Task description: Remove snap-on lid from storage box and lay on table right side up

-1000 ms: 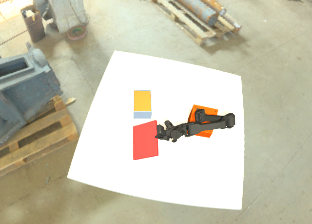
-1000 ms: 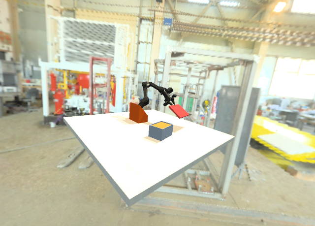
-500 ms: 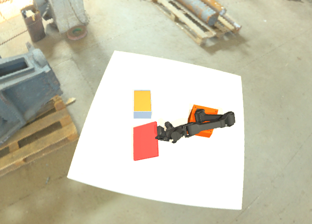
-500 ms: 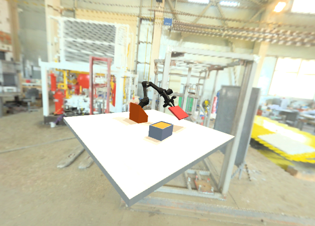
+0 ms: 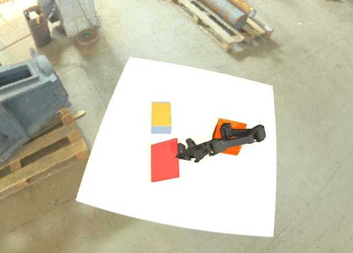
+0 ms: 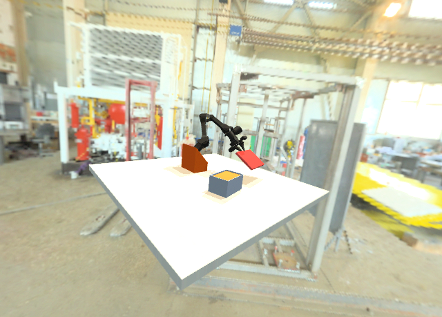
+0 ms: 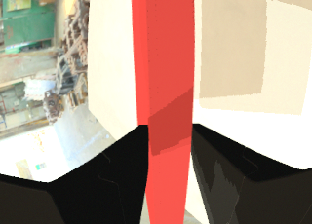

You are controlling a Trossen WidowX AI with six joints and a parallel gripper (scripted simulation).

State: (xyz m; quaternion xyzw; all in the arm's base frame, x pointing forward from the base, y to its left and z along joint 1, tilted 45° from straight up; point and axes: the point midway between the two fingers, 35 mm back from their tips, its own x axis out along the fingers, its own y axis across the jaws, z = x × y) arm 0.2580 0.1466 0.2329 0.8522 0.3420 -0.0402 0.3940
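Now: the red lid 7 cm ahead of my gripper tip, 1 cm to the left of it and 4 cm below it. The rest, counted from my gripper tip: storage box: 15 cm ahead, 34 cm to the right, 15 cm below.
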